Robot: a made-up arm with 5 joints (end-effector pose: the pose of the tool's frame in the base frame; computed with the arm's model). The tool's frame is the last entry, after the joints.
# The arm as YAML. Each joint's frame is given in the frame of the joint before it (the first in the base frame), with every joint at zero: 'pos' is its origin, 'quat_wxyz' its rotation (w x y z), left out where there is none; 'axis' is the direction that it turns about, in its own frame. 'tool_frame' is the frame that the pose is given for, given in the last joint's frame.
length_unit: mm
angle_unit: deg
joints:
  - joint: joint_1
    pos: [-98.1, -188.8, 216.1]
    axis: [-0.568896, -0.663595, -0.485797]
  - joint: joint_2
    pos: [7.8, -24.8, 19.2]
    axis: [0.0, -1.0, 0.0]
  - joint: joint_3
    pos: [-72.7, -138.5, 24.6]
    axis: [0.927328, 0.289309, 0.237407]
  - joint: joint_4
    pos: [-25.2, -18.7, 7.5]
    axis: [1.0, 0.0, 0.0]
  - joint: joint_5
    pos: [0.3, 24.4, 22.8]
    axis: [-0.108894, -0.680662, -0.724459]
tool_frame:
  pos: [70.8, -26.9, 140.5]
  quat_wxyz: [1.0, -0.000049, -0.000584, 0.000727]
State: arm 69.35 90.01 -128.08 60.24 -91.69
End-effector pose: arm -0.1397 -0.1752 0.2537 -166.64 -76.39 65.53
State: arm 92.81 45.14 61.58 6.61 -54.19
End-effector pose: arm -0.3152 -0.1455 0.2784 -53.57 4.46 49.37
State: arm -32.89 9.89 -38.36 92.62 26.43
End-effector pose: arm -0.1033 -0.5599 0.2469 72.35 12.73 -15.81
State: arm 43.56 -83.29 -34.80 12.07 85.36
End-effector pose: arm -0.1297 -0.1567 0.4968 -59.03 -51.06 -38.28
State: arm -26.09 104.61 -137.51 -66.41 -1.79
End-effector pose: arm 0.0075 -0.3561 0.2392 -19.27 -54.06 -175.51
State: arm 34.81 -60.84 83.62 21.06 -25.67
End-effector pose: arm -0.1352 -0.4401 0.2574 113.03 19.30 15.81
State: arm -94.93 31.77 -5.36 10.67 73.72
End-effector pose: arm -0.0716 -0.4972 0.1671 32.74 29.46 -38.45
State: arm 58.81 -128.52 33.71 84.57 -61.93
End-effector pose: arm -0.2330 -0.4181 0.2665 126.20 28.21 -29.77
